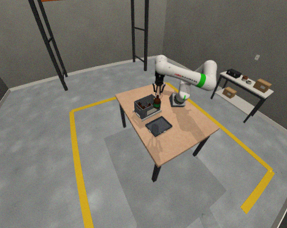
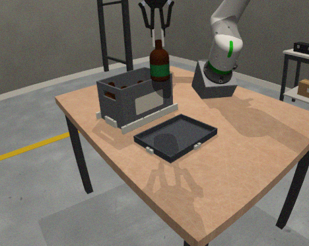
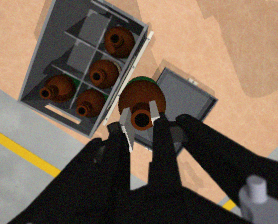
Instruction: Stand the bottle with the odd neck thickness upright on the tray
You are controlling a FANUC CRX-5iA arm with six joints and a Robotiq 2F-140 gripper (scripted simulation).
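Right now my hand is 9 cm above the bottle. The rest, counted from my hand: dark tray (4 cm ahead, 13 cm to the left, 34 cm below); then dark grey crate (2 cm ahead, 15 cm to the right, 27 cm below).
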